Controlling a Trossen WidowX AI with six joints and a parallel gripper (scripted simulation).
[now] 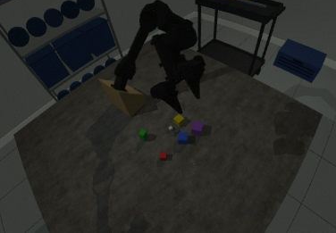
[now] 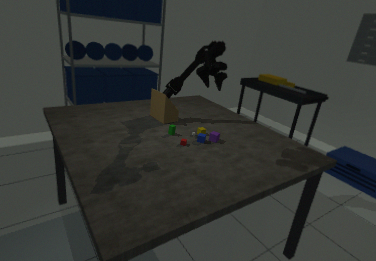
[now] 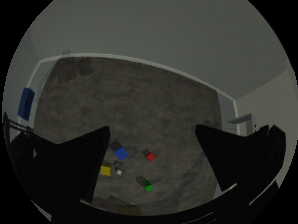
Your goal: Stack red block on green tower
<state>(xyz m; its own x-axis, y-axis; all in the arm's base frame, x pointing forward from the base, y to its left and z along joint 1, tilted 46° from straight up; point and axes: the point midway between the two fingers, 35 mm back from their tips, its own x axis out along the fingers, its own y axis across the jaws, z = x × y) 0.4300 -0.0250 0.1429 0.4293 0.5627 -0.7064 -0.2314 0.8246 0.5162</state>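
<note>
The red block is 6 cm behind my gripper tip, 11 cm to the right of it and 32 cm below it. The rest, counted from my gripper tip: purple block (6 cm behind, 10 cm to the left, 31 cm below); then yellow block (15 cm behind, 7 cm to the left, 31 cm below); then blue block (7 cm behind, 1 cm to the left, 31 cm below).
</note>
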